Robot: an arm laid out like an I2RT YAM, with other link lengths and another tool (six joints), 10 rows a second.
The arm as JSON. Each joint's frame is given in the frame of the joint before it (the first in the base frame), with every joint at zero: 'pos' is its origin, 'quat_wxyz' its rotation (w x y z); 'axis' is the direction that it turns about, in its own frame. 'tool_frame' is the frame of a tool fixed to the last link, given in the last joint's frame.
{
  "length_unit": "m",
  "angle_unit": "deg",
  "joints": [
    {
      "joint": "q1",
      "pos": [
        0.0,
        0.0,
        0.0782
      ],
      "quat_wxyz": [
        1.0,
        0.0,
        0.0,
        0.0
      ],
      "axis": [
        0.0,
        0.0,
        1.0
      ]
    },
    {
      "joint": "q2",
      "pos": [
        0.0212,
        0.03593,
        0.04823
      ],
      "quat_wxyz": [
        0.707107,
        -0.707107,
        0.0,
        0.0
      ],
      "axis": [
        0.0,
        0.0,
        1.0
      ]
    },
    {
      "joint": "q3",
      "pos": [
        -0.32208,
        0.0,
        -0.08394
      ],
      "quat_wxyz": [
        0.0,
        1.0,
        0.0,
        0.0
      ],
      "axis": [
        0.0,
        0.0,
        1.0
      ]
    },
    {
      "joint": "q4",
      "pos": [
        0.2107,
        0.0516,
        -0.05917
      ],
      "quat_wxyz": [
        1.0,
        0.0,
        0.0,
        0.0
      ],
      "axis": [
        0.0,
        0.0,
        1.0
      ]
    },
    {
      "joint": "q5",
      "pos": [
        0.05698,
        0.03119,
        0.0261
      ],
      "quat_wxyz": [
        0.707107,
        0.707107,
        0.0,
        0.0
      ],
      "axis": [
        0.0,
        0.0,
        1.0
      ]
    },
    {
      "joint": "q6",
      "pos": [
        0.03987,
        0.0,
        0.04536
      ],
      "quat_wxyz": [
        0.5,
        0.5,
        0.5,
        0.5
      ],
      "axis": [
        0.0,
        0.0,
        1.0
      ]
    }
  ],
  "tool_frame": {
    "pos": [
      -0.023,
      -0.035,
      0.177
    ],
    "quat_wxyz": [
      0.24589,
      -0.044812,
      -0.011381,
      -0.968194
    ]
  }
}
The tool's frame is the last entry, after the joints.
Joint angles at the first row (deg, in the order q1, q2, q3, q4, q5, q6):
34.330, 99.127, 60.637, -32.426, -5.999, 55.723
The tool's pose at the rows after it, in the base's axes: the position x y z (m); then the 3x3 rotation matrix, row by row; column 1 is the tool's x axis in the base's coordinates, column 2 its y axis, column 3 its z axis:
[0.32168 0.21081 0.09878], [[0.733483 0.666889 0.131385], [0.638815 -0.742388 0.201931], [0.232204 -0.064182 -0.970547]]
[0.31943 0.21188 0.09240], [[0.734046 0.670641 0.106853], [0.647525 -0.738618 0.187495], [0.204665 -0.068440 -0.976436]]
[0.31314 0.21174 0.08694], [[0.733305 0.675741 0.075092], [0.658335 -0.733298 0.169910], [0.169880 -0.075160 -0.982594]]
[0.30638 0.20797 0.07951], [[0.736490 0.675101 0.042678], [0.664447 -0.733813 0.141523], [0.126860 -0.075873 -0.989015]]
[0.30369 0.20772 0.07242], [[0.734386 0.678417 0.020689], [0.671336 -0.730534 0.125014], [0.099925 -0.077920 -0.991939]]
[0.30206 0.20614 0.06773], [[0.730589 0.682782 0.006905], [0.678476 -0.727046 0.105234], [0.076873 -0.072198 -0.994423]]
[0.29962 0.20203 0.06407], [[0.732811 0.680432 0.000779], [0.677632 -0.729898 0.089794], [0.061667 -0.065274 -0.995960]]
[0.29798 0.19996 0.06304], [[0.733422 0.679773 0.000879], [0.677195 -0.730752 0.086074], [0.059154 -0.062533 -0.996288]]
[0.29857 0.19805 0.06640], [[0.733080 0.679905 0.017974], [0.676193 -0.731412 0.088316], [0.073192 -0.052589 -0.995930]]
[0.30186 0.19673 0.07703], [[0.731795 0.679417 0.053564], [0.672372 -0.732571 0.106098], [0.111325 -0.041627 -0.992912]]
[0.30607 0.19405 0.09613], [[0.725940 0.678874 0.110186], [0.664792 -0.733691 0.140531], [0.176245 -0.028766 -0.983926]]
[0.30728 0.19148 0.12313], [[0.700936 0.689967 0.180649], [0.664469 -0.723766 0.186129], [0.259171 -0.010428 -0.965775]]
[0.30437 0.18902 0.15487], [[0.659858 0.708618 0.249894], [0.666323 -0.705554 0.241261], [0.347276 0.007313 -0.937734]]
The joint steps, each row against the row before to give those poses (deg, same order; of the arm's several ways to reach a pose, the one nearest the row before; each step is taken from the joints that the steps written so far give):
0.209, 1.170, 0.912, -0.607, 0.165, -0.073
0.267, 1.260, 0.665, -1.050, -0.076, -0.130
0.427, 0.816, 0.513, -1.765, -0.155, -0.103
0.319, 0.873, 0.122, -1.715, 0.307, 0.110
0.216, 1.202, 0.206, -0.577, 0.040, -0.184
0.178, 0.860, 0.315, -0.763, 0.444, -0.324
0.025, 0.140, -0.604, -0.067, 0.524, 0.098
-0.002, -0.236, -0.609, 0.251, 0.179, 0.023
-0.020, -0.964, -0.663, 0.565, 0.471, -0.024
-0.302, -2.047, -0.512, 0.703, 0.325, -0.194
-0.728, -3.620, -0.788, 0.952, 0.111, -0.571
-0.688, -5.069, -0.849, 0.651, -0.141, -1.473
-0.823, -5.769, -0.425, -0.105, -0.861, -2.145

